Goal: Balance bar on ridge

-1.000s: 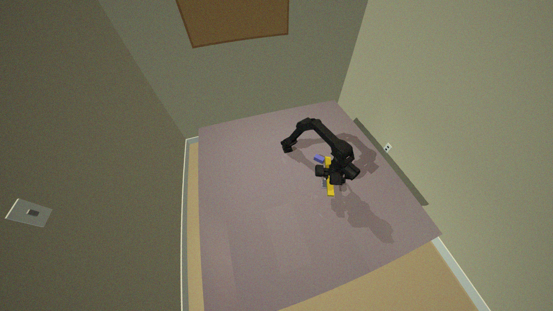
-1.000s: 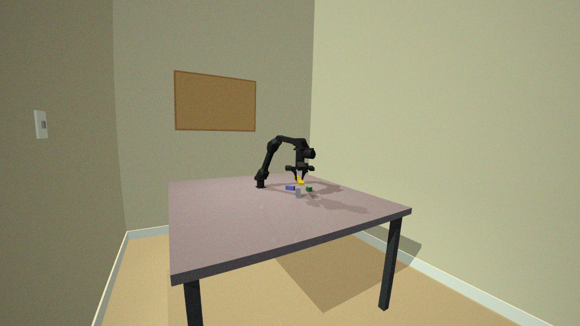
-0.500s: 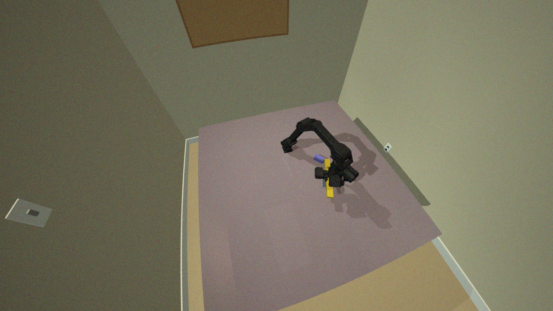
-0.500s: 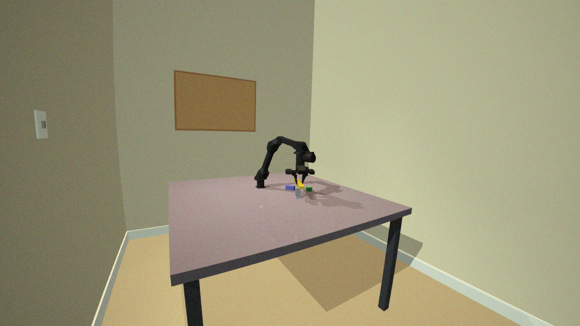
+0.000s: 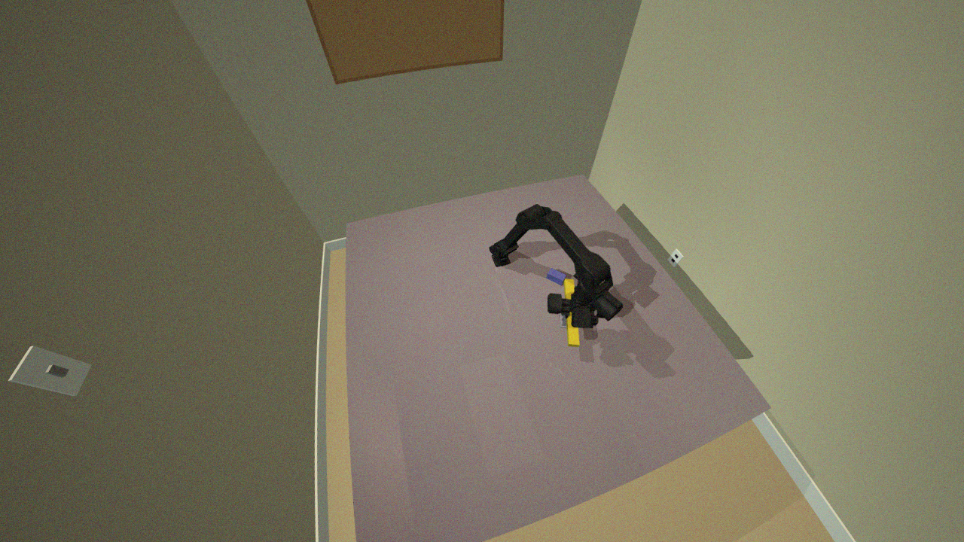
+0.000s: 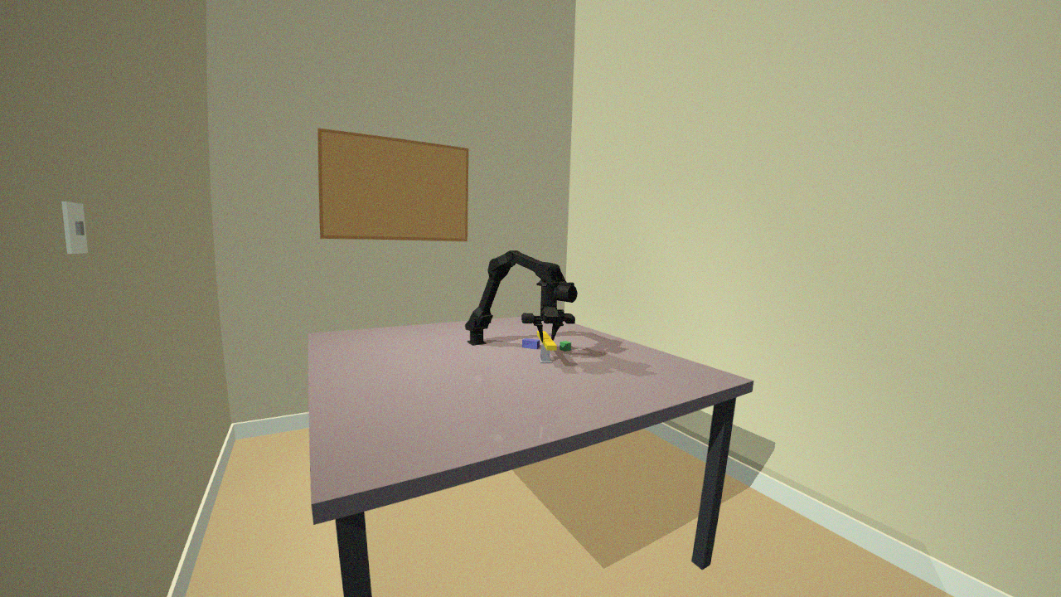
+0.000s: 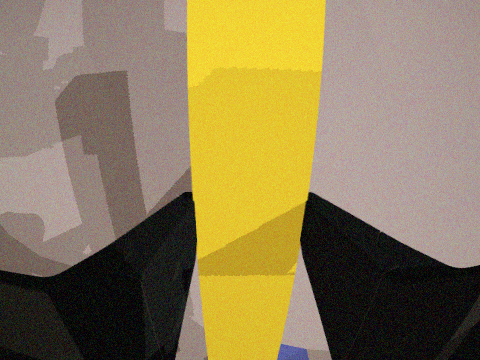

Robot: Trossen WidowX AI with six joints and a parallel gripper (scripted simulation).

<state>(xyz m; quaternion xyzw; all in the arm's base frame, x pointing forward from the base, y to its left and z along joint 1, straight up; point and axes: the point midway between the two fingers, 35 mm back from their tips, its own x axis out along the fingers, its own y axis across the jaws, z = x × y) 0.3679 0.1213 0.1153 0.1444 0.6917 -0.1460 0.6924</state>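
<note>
My gripper tip is 3 cm past the yellow bar and 1 cm to the right of it. The rest, counted from my gripper tip: blue block: 21 cm behind, 6 cm to the left, 6 cm below; then green cube: 17 cm to the left, 11 cm behind, 6 cm below.
</note>
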